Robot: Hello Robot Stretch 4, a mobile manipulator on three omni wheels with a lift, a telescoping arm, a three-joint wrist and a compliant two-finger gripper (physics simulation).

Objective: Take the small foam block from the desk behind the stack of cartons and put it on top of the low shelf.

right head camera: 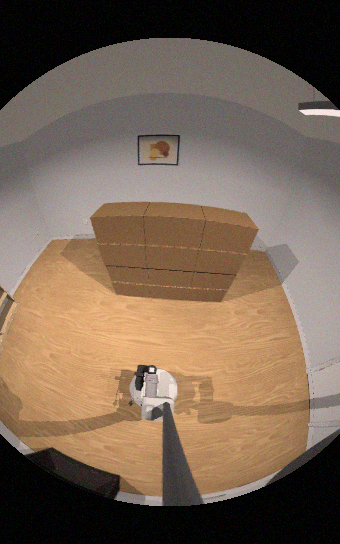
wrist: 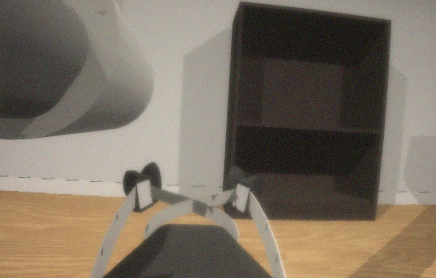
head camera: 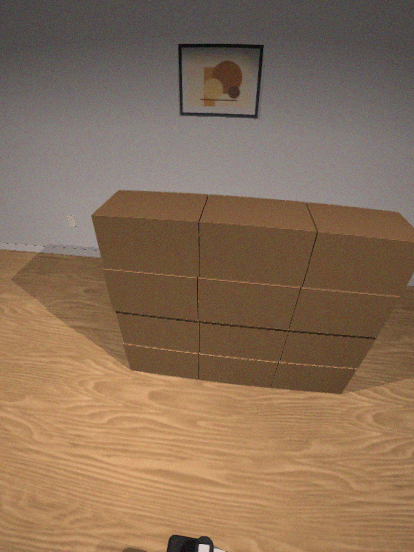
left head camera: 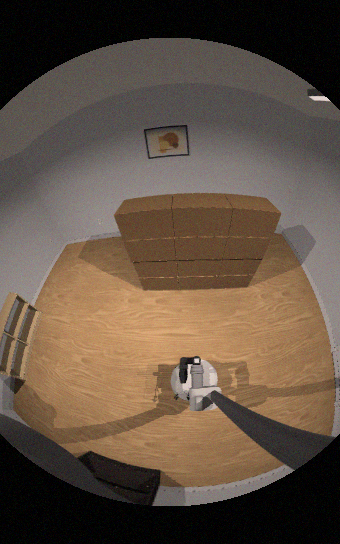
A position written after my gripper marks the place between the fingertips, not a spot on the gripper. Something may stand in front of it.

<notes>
In view: my gripper (wrist: 193, 180), a stack of brown cartons (head camera: 259, 292), a framed picture (head camera: 214, 79) and a dark bookcase (wrist: 318, 70).
The stack of brown cartons also shows in the right head camera view (right head camera: 167, 250) and in the left head camera view (left head camera: 201, 240). The framed picture also shows in the right head camera view (right head camera: 151, 148) and in the left head camera view (left head camera: 172, 140).
</notes>
